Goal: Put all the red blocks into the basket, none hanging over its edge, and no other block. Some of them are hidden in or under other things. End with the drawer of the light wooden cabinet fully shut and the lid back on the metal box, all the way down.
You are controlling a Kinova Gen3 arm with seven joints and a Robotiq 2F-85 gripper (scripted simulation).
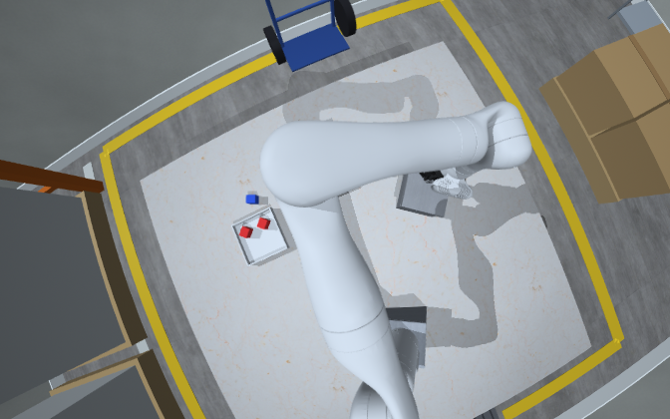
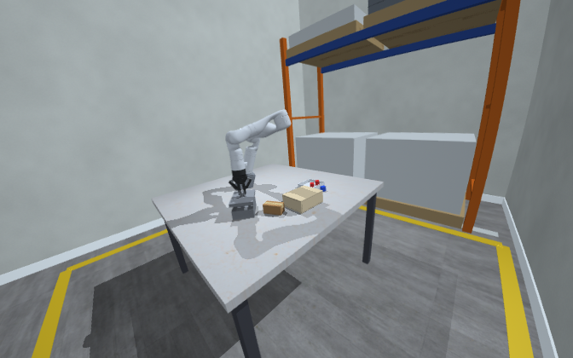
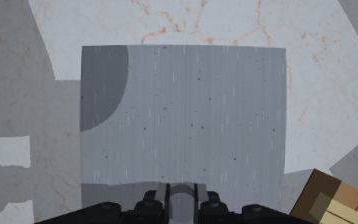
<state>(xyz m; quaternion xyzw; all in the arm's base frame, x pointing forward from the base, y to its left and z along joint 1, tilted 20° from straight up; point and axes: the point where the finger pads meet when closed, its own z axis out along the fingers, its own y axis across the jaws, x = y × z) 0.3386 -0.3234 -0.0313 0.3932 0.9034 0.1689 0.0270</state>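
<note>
My hand is 3 cm above the lid. From my hand the other things lie so: light wooden cabinet (25 cm to the left, 24 cm ahead, 8 cm below); then cardboard box (16 cm ahead, 8 cm to the left, 8 cm below); then drawer (25 cm to the left, 23 cm ahead, 8 cm below).
</note>
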